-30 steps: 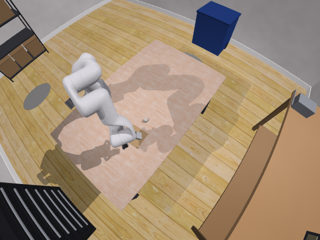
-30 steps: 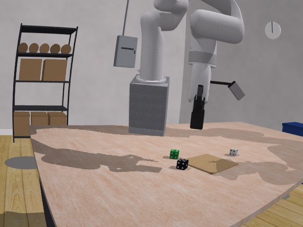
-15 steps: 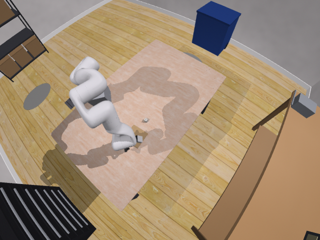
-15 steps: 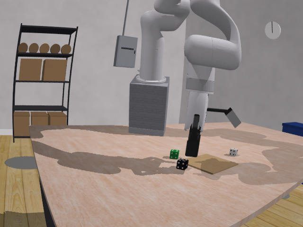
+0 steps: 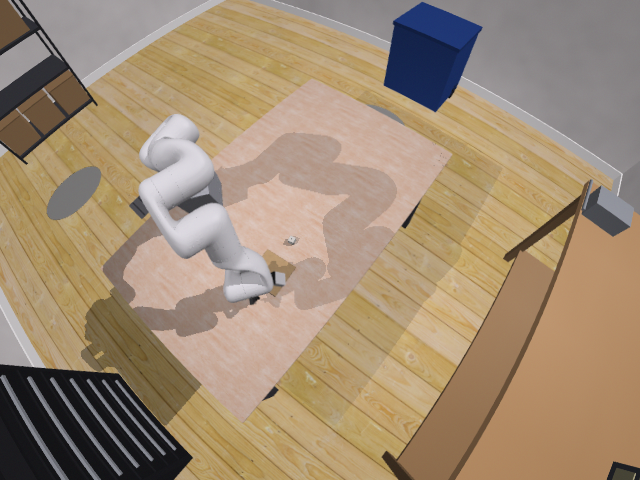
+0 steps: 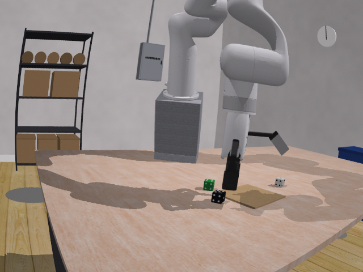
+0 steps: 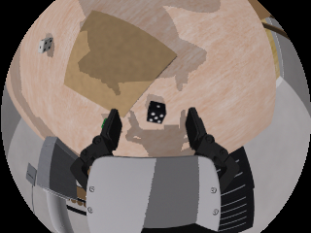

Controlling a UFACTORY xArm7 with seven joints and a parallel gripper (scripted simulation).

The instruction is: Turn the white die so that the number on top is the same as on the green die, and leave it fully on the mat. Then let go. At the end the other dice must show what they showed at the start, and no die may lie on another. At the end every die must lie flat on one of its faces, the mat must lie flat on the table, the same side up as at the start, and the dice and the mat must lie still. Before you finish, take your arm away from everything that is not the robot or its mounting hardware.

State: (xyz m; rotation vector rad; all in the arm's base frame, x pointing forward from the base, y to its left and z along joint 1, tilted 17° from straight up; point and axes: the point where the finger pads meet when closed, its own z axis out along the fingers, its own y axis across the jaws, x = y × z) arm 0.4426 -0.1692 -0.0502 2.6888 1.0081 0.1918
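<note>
The black die is 20 mm behind my hand, 20 mm to the right of it and 40 mm below it. From my hand the other things lie so: green die (100 mm behind, 30 mm to the left, 40 mm below); then brown mat (90 mm to the left, 50 mm below); then white die (10 mm behind, 240 mm to the left, 40 mm below).
</note>
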